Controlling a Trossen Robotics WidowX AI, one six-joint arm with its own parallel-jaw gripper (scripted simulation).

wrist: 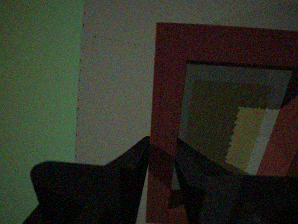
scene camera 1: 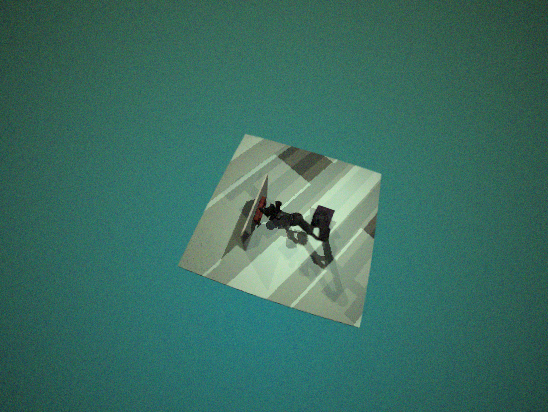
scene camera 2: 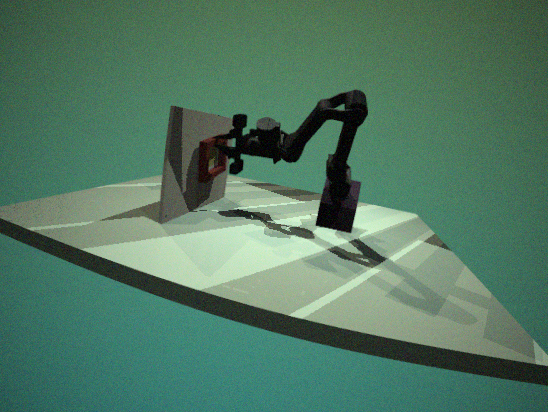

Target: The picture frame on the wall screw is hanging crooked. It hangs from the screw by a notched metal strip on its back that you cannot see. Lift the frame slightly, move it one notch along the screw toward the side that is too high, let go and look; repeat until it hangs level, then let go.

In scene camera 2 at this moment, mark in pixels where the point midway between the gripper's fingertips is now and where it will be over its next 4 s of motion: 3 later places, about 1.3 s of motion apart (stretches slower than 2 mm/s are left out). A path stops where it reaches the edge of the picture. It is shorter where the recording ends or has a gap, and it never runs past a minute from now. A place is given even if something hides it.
My gripper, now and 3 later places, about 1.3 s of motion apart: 213,140; 213,139; 213,141; 240,146
